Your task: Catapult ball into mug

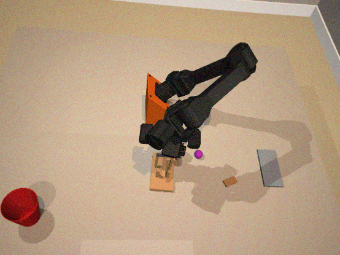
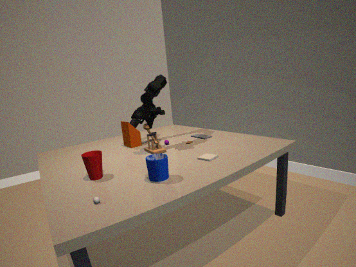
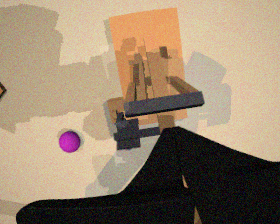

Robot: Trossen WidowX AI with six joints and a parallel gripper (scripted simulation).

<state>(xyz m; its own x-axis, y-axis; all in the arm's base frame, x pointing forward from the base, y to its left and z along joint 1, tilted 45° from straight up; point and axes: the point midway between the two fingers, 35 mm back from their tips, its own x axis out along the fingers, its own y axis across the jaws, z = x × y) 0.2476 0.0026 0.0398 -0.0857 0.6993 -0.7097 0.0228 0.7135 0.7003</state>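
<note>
The wooden catapult lies 10 mm behind my gripper tip, 20 mm to the left of it and 70 mm below it. The rest, counted from my gripper tip: small wooden block: 40 mm ahead, 250 mm to the left, 140 mm below; then white tile: 370 mm ahead, 120 mm to the left, 140 mm below; then purple ball: 60 mm behind, 130 mm to the left, 120 mm below.
</note>
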